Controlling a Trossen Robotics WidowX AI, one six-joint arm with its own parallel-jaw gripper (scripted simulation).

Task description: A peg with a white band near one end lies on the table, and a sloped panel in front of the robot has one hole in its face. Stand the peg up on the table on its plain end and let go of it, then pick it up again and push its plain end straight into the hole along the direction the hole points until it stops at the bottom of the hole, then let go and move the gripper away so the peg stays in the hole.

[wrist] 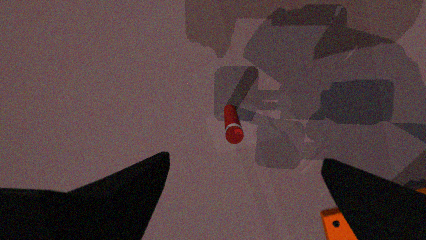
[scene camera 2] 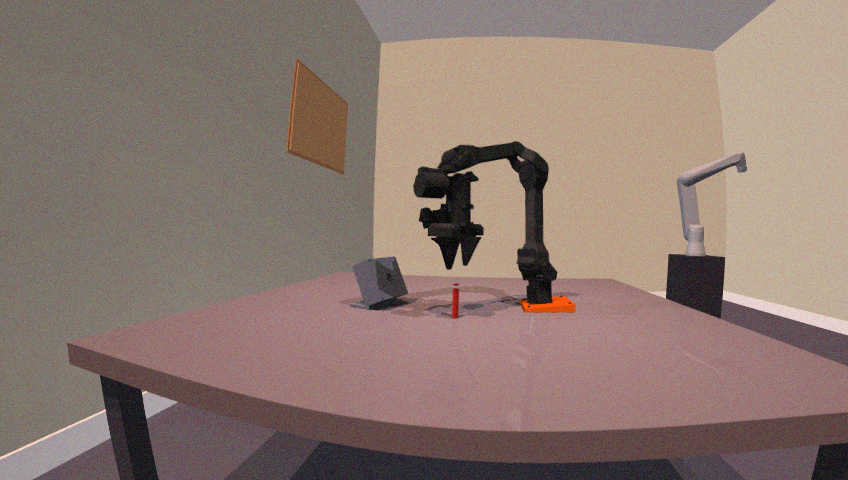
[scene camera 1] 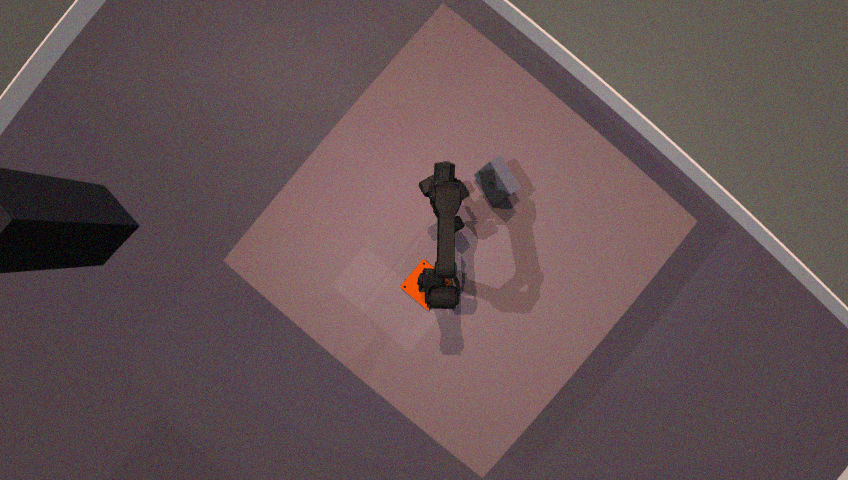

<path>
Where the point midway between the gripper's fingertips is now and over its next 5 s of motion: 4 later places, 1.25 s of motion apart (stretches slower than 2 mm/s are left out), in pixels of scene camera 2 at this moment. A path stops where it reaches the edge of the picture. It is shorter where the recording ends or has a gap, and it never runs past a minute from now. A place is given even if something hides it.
My gripper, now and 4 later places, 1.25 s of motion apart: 457, 267; 456, 268; 456, 271; 456, 273; 455, 278
</path>
